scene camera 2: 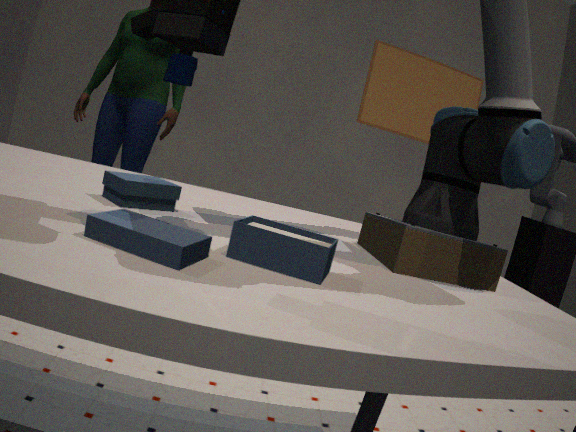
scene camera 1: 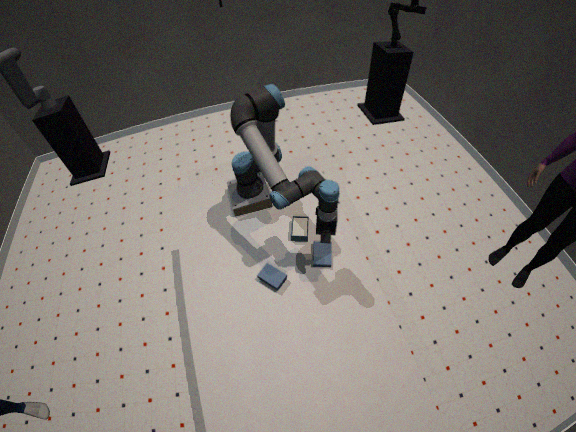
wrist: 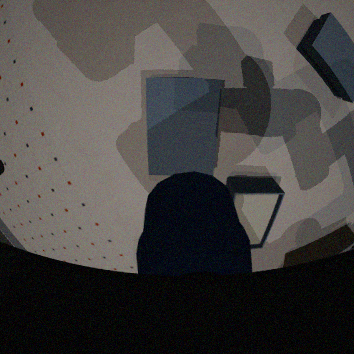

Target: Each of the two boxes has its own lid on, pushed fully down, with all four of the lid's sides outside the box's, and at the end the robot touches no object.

In view: my suction cup (scene camera 2: 181, 68), a smaller blue-grey lid (scene camera 2: 125, 183), a larger blue-grey lid (scene camera 2: 173, 246), a blue box (scene camera 2: 288, 250) and a blue box (scene camera 2: 124, 201).
The larger blue-grey lid shows as well in the wrist view (wrist: 182, 113). My suction cup shows as well in the wrist view (wrist: 190, 224).
